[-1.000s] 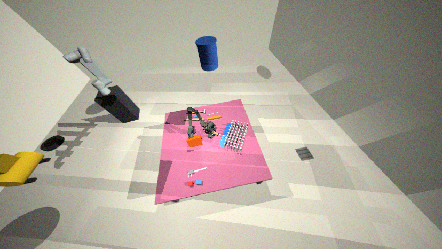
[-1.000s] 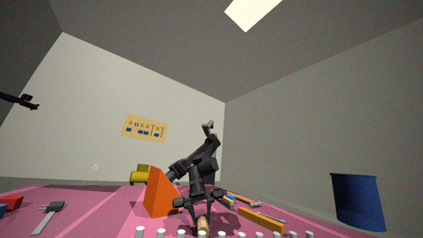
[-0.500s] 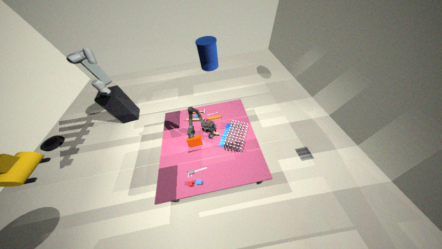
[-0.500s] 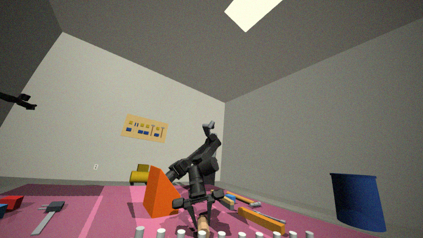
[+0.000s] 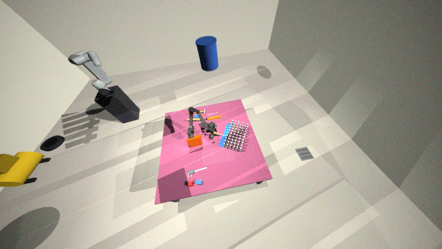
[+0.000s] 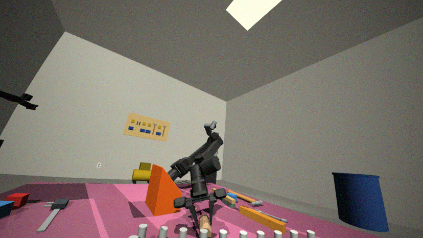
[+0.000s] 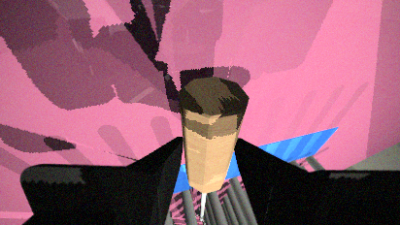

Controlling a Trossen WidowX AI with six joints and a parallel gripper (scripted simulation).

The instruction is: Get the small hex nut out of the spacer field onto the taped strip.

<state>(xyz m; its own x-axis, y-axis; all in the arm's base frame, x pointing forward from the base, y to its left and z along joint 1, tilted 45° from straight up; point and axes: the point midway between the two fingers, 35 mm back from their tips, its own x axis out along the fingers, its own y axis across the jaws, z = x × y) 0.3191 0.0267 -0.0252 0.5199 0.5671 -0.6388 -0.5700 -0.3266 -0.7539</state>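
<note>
The blue taped strip lies 12 cm ahead of my gripper tip, 4 cm to the right of it and 4 cm below it. The rest, counted from my gripper tip: orange bar 5 cm ahead, 29 cm to the left, 2 cm below; red cube 45 cm behind, 52 cm to the right, 2 cm below.
</note>
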